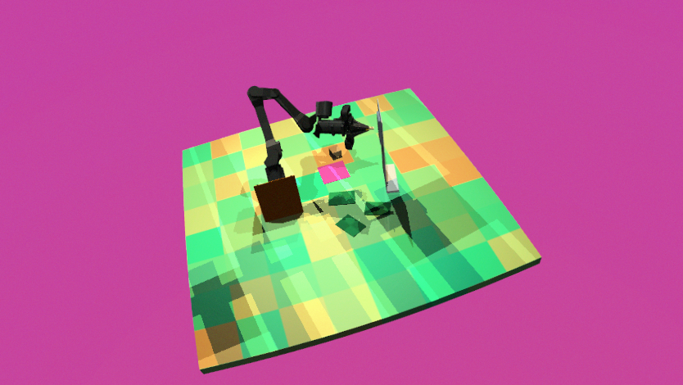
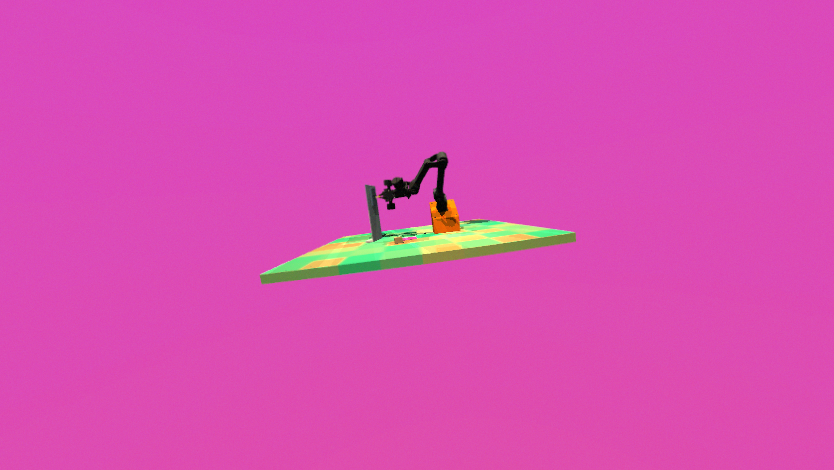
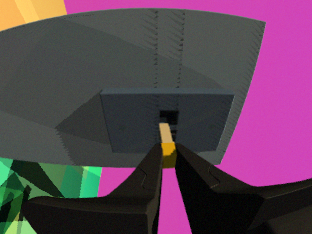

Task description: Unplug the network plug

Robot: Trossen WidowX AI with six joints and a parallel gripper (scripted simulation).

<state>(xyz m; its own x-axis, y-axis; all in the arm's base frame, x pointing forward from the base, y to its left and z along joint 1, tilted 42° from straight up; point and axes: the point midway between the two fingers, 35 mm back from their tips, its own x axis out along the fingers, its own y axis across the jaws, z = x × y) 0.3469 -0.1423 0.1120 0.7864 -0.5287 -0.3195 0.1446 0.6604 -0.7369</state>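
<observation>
Now: the pink marked square 280 mm below my gripper tip, 150 mm to the left of it and 130 mm behind it. The rest, counted from my gripper tip: network plug 10 mm ahead; then grey panel 110 mm below, 50 mm ahead, 20 mm to the right.
</observation>
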